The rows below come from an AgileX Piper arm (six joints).
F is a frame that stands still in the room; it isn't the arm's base.
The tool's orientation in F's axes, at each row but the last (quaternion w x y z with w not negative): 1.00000 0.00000 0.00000 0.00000; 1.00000 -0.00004 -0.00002 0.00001; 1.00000 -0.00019 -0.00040 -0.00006; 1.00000 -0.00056 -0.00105 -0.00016; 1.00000 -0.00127 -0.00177 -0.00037; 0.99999 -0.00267 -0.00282 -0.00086; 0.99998 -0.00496 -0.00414 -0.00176; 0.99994 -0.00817 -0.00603 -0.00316; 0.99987 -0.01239 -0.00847 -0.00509; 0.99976 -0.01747 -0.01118 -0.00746; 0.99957 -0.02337 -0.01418 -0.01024; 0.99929 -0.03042 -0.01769 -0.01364; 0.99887 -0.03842 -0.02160 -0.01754
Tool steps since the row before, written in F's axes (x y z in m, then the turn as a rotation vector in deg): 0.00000 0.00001 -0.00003 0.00 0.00 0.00; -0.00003 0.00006 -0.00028 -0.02 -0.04 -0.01; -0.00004 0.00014 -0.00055 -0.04 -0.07 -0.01; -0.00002 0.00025 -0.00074 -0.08 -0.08 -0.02; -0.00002 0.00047 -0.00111 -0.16 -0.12 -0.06; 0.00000 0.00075 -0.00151 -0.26 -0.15 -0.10; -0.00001 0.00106 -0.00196 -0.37 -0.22 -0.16; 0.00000 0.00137 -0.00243 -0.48 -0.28 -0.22; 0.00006 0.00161 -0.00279 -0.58 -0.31 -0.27; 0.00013 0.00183 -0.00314 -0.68 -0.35 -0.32; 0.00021 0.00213 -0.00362 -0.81 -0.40 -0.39; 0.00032 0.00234 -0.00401 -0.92 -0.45 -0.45; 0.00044 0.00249 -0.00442 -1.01 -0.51 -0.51
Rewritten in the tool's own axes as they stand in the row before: 0.00000 0.00001 -0.00003 0.00 0.00 0.00; -0.00003 0.00006 -0.00028 -0.02 -0.04 -0.01; -0.00004 0.00014 -0.00055 -0.04 -0.07 -0.01; -0.00002 0.00025 -0.00074 -0.08 -0.08 -0.02; -0.00002 0.00047 -0.00111 -0.16 -0.12 -0.06; -0.00001 0.00076 -0.00151 -0.26 -0.15 -0.10; -0.00003 0.00108 -0.00195 -0.37 -0.22 -0.16; -0.00004 0.00141 -0.00241 -0.48 -0.28 -0.22; 0.00000 0.00168 -0.00275 -0.58 -0.31 -0.27; 0.00003 0.00194 -0.00308 -0.68 -0.35 -0.32; 0.00006 0.00230 -0.00352 -0.81 -0.40 -0.39; 0.00011 0.00259 -0.00387 -0.92 -0.45 -0.44; 0.00016 0.00283 -0.00423 -1.01 -0.51 -0.51
